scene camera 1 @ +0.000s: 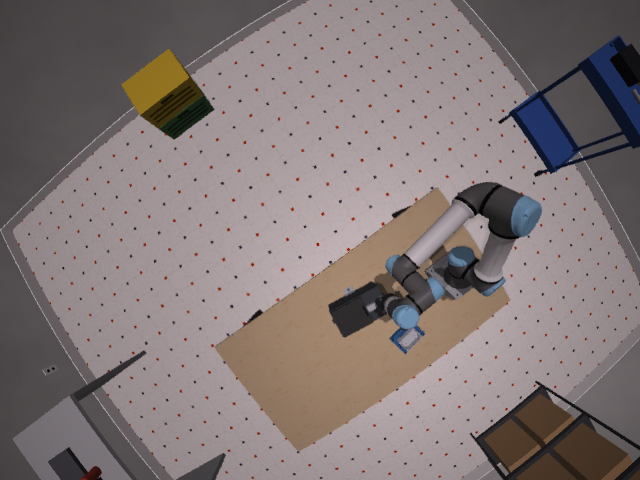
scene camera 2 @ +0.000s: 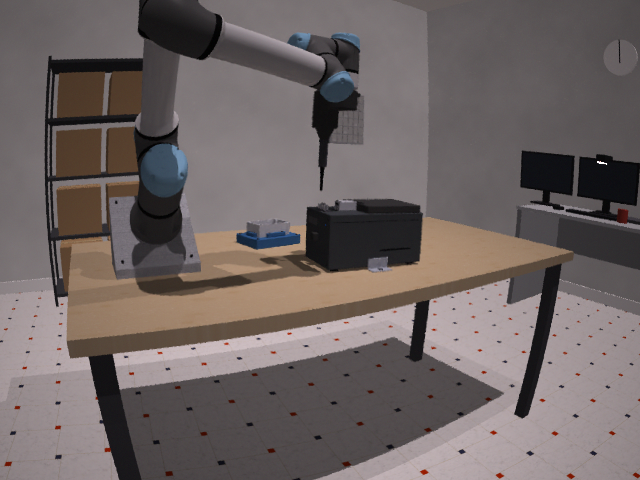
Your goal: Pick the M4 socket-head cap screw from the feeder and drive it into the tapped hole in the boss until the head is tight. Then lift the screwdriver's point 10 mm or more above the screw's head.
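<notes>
The black screw feeder [scene camera 1: 355, 316] [scene camera 2: 372, 238] stands on the table, with small grey parts on top at its end nearer the arm's base. My screwdriver [scene camera 2: 321, 189] points straight down, its tip a short gap above that end of the feeder in the scene camera 2 view. In the scene camera 1 view the arm hides its tip. A grey open-topped part [scene camera 1: 410, 337] [scene camera 2: 267, 227] sits in a blue holder [scene camera 1: 396, 341] [scene camera 2: 268, 241] beside the feeder. The screw, the boss and its tapped hole are too small to make out. I cannot tell whether a screw is on the tip.
The wooden table [scene camera 1: 310, 392] [scene camera 2: 232, 310] carries the arm's base plate [scene camera 2: 157, 269]. A small grey bracket [scene camera 1: 348, 291] [scene camera 2: 378, 265] stands against the feeder's side. Around the table are a shelf rack, a blue cart, stacked yellow and green crates, and a desk with monitors.
</notes>
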